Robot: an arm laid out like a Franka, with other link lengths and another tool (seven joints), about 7 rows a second.
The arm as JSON. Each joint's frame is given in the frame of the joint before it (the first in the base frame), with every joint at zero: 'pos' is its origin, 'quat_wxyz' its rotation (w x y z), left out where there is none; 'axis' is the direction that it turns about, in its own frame. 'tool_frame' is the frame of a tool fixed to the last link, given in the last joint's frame.
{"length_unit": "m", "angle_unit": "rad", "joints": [
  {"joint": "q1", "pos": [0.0, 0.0, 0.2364], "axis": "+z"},
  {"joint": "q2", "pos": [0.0, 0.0, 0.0], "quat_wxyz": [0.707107, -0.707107, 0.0, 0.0], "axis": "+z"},
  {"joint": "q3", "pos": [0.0, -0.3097, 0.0], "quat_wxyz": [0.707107, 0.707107, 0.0, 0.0], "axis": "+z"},
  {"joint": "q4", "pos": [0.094, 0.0, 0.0], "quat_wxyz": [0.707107, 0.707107, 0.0, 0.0], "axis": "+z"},
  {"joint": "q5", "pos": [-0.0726, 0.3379, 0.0], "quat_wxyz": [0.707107, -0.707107, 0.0, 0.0], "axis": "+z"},
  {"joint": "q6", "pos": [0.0, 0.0, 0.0], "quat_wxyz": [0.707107, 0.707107, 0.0, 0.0], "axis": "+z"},
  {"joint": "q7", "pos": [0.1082, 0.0, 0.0], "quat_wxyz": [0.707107, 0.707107, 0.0, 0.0], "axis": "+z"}
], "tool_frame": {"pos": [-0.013, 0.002, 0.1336], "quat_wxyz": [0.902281, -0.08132, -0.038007, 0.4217]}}
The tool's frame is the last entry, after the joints.
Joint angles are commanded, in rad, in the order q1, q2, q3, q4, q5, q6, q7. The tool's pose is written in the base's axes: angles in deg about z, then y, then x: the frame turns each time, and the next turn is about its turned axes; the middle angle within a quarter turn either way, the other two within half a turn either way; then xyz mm. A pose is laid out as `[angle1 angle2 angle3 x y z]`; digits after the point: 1 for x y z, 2 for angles.
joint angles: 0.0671, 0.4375, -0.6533, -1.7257, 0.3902, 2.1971, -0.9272
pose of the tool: [-39.23 -7.82 174.07 559.8 -316.0 267.5]
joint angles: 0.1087, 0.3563, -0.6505, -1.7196, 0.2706, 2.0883, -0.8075
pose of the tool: [-39.78 -5.07 171.96 556.5 -287.3 301.0]
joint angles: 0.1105, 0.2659, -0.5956, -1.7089, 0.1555, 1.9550, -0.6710
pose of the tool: [-41.63 -1.62 169.90 547.2 -256.3 333.6]
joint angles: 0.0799, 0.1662, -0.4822, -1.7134, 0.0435, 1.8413, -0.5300
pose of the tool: [-43.20 0.34 167.44 535.8 -217.8 366.0]
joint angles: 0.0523, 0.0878, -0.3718, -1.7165, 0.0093, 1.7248, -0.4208
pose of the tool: [-44.47 3.21 166.68 523.6 -173.6 391.6]
